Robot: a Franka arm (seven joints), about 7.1 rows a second.
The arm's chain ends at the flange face. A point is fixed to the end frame.
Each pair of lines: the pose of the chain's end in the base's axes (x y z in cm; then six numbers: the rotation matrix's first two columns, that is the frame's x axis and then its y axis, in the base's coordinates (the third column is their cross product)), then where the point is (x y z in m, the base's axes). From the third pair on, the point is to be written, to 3 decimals.
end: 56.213, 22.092, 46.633, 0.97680, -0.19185, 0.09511, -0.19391, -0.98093, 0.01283
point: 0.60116 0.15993 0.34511
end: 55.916, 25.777, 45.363, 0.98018, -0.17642, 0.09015, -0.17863, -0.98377, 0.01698
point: 0.59845 0.19701 0.33238
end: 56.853, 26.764, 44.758, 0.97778, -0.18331, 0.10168, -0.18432, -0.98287, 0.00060
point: 0.609 0.208 0.326
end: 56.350, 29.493, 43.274, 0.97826, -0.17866, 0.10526, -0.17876, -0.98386, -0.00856
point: 0.605 0.237 0.311
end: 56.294, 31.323, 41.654, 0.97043, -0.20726, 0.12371, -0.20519, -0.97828, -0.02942
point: 0.606 0.256 0.295
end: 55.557, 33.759, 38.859, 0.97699, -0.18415, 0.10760, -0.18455, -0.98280, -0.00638
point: 0.597 0.279 0.267
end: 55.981, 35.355, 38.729, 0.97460, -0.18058, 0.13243, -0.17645, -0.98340, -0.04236
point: 0.606 0.299 0.265
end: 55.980, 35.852, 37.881, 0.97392, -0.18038, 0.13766, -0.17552, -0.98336, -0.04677
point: 0.606 0.304 0.257
